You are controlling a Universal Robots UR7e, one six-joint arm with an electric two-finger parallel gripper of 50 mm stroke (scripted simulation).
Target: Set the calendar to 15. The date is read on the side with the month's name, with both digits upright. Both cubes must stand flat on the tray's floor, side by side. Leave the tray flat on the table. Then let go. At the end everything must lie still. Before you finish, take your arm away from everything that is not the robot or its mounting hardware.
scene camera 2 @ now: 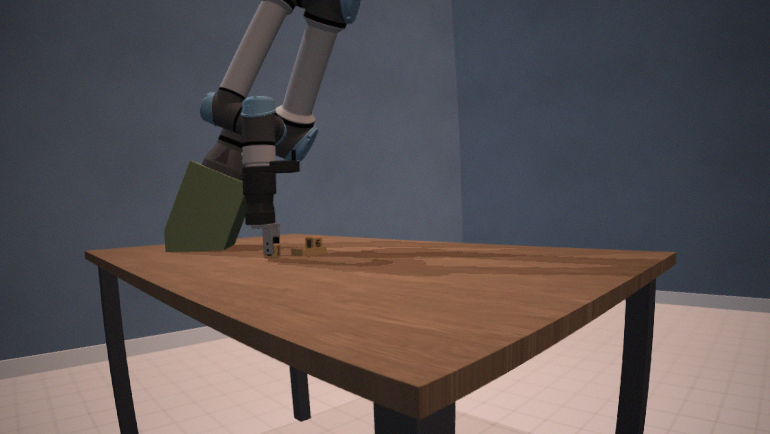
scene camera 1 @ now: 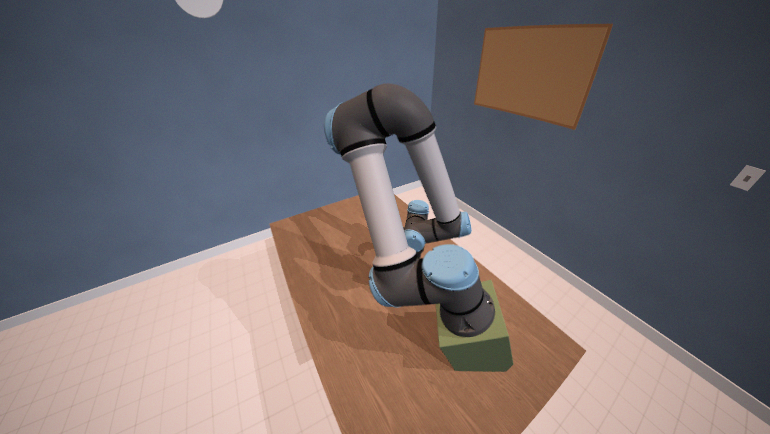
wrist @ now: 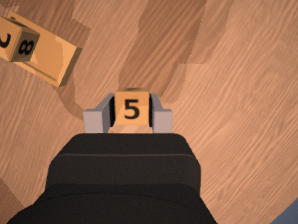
Scene:
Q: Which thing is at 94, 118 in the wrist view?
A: My gripper.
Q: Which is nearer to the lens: the wooden cube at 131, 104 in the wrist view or the wooden tray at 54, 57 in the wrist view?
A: The wooden cube.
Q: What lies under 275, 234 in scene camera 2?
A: My gripper.

